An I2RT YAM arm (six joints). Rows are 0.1 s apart.
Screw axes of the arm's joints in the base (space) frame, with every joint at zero. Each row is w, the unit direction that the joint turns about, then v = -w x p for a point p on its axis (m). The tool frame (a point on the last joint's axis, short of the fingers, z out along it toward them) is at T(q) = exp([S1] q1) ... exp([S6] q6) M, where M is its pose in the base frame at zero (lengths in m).
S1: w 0 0 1 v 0 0 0
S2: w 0 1 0 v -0.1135 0 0.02
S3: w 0 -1 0 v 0.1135 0 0.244
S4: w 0 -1 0 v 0.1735 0 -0.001
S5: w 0 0 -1 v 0 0.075 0
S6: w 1 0 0 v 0 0.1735 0
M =
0 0 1 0.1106
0 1 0 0
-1 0 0 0.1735
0 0 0 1
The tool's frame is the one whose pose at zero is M.
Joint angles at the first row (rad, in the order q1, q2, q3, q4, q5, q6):
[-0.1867, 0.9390, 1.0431, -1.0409, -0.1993, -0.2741]
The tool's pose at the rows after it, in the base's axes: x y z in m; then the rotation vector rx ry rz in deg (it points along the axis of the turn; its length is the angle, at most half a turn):
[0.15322 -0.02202 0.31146 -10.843 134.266 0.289]
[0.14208 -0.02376 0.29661 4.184 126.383 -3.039]
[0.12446 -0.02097 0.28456 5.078 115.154 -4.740]
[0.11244 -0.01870 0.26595 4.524 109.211 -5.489]
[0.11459 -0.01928 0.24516 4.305 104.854 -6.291]
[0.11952 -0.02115 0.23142 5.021 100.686 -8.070]
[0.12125 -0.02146 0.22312 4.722 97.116 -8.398]
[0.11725 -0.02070 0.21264 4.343 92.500 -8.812]
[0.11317 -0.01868 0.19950 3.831 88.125 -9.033]
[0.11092 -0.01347 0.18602 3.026 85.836 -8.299]
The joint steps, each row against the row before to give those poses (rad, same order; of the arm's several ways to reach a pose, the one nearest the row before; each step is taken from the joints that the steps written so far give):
[0.0000, -0.1167, -0.1274, 0.1484, 0.0068, 0.0046]
[0.0000, -0.1298, -0.1415, 0.1725, 0.1072, 0.1919]
[-0.0001, -0.1754, -0.1438, 0.1655, 0.0149, 0.0236]
[0.0000, -0.1351, -0.1228, 0.0923, 0.0000, 0.0000]
[0.0001, -0.0580, -0.1187, 0.1373, 0.0050, -0.0004]
[0.0000, -0.0171, -0.0881, 0.1443, 0.0259, 0.0000]
[0.0000, -0.0194, -0.0607, 0.1038, -0.0003, 0.0000]
[-0.0001, -0.0745, -0.0755, 0.0820, -0.0005, 0.0000]
[0.0138, -0.0908, -0.0824, 0.0682, 0.0100, -0.0003]
[0.0542, -0.0850, -0.0667, 0.0218, 0.0366, -0.0004]

